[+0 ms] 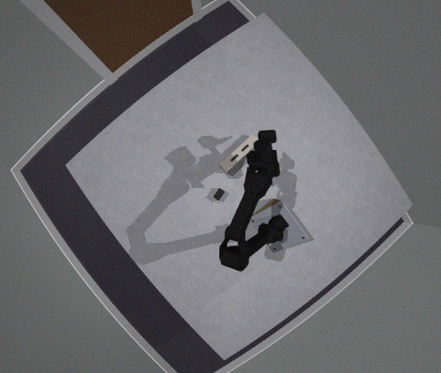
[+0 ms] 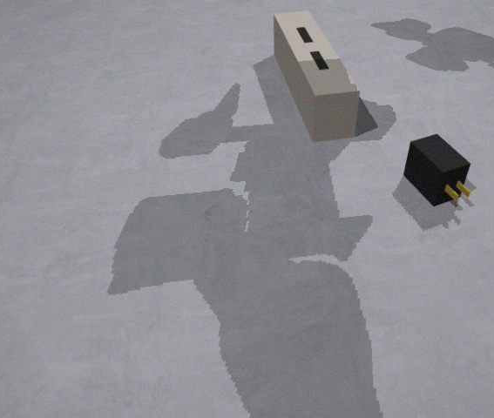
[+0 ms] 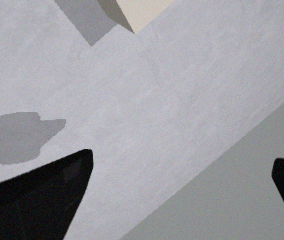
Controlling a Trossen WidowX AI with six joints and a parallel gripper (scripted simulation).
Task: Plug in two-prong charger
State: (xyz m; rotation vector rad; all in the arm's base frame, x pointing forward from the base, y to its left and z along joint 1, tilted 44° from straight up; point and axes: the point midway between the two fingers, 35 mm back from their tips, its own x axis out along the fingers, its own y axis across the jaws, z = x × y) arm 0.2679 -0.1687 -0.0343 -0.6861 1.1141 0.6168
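Right now the two-prong charger is 300 mm to the left of my gripper tip, 140 mm below it and 30 mm behind it.
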